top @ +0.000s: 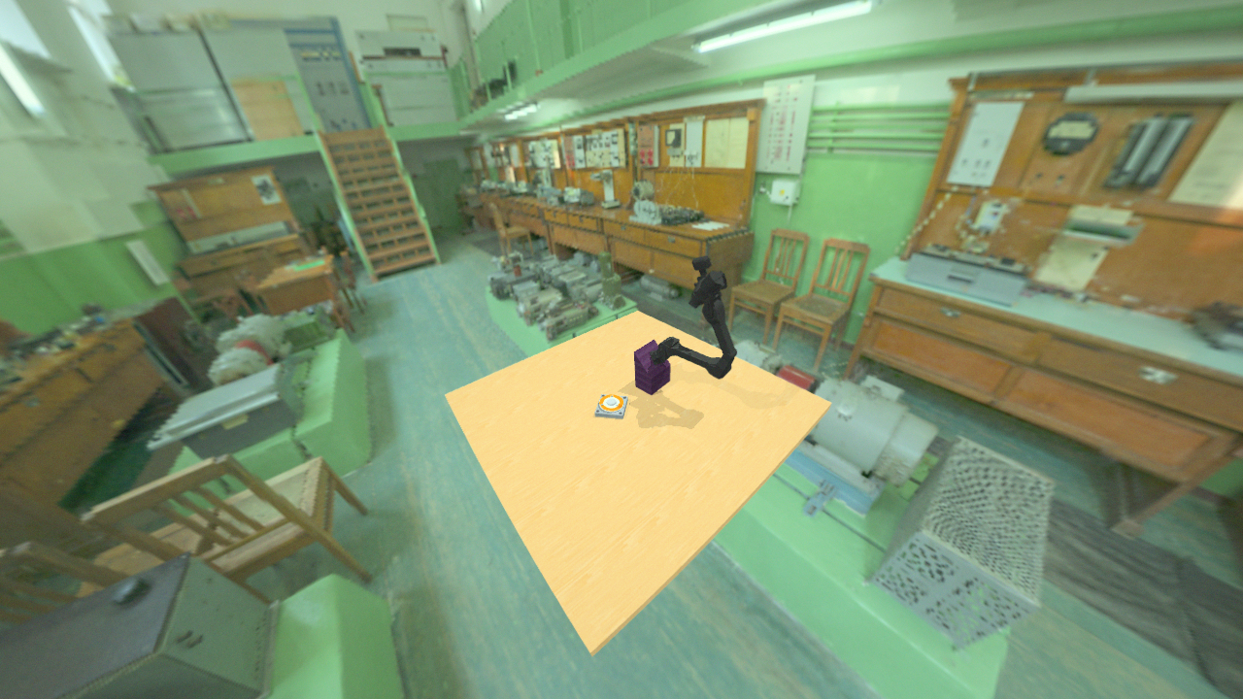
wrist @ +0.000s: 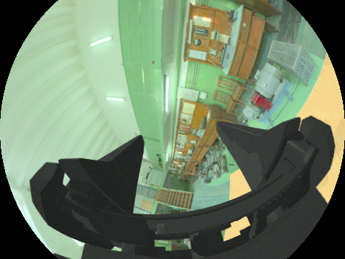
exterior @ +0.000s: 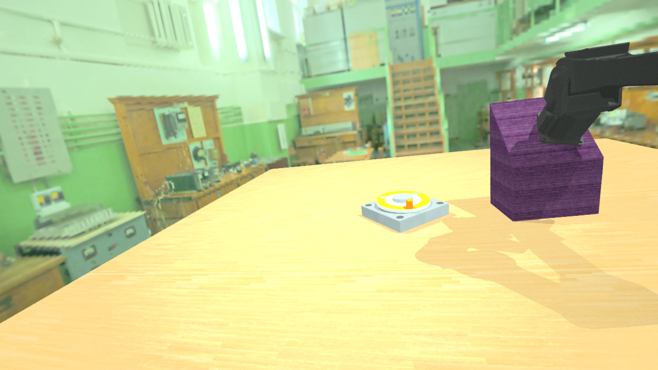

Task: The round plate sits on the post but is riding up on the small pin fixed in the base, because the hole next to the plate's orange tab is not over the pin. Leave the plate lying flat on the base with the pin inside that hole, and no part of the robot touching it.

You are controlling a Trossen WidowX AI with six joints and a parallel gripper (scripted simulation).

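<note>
My gripper tip is 52 cm above the round plate, 46 cm short of it and 8 cm to the left of it. Round my gripper tip: grey square base: 53 cm below, 47 cm ahead, 10 cm to the right.
</note>
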